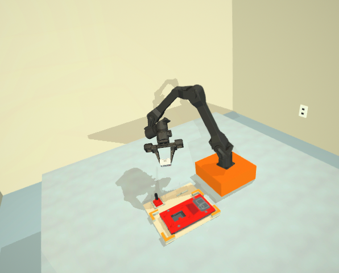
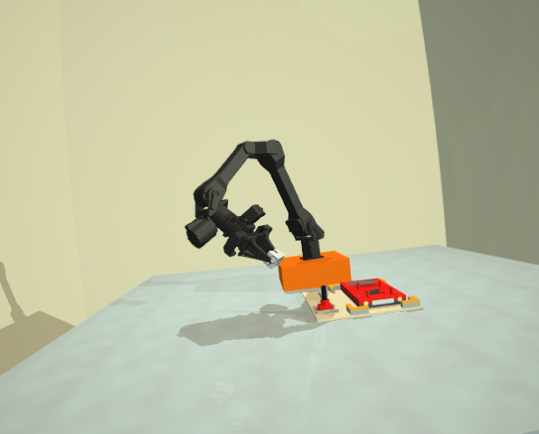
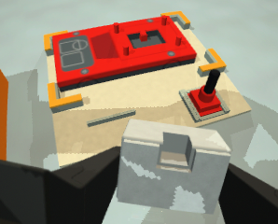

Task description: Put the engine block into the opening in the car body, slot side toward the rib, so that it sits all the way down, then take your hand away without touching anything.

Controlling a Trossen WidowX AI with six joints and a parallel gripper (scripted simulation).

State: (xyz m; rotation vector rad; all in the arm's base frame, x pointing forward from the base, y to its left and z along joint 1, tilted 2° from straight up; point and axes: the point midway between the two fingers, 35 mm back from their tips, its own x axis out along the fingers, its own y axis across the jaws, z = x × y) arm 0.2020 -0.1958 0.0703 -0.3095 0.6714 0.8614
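Right now my gripper tip is 130 mm short of the black post, 70 mm to the right of it and 80 mm above it. Round my gripper tip: engine block 10 mm above.
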